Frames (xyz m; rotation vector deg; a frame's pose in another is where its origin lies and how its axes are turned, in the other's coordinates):
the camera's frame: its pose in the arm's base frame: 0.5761 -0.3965 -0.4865 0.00 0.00 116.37
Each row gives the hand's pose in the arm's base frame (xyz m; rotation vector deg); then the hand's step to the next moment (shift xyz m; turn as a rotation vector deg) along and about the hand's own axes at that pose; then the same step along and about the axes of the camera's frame.
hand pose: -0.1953 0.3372 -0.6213 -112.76 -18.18 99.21
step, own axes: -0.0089 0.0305 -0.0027 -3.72 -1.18 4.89
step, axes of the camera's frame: -0.0261 0.0167 -0.0076 2.52 4.57 3.45
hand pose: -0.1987 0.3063 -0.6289 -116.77 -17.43 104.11
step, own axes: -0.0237 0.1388 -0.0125 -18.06 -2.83 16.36
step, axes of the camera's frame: -0.1204 0.0644 -0.0367 5.86 17.52 16.14
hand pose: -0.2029 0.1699 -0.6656 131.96 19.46 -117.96
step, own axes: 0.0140 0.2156 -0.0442 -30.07 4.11 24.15
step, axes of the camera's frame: -0.2174 0.0137 -0.0342 0.45 28.60 26.19
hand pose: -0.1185 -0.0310 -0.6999 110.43 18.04 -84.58
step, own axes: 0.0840 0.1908 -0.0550 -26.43 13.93 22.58
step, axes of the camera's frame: -0.1890 -0.1038 -0.0007 -9.35 24.61 26.63
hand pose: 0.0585 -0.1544 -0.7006 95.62 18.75 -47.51
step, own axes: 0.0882 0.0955 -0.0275 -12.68 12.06 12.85
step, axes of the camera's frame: -0.0757 -0.1085 0.0128 -8.68 10.96 16.61
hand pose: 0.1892 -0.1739 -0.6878 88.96 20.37 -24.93
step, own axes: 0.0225 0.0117 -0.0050 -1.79 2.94 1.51
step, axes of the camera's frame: -0.0081 -0.0245 -0.0006 -1.26 0.88 3.43
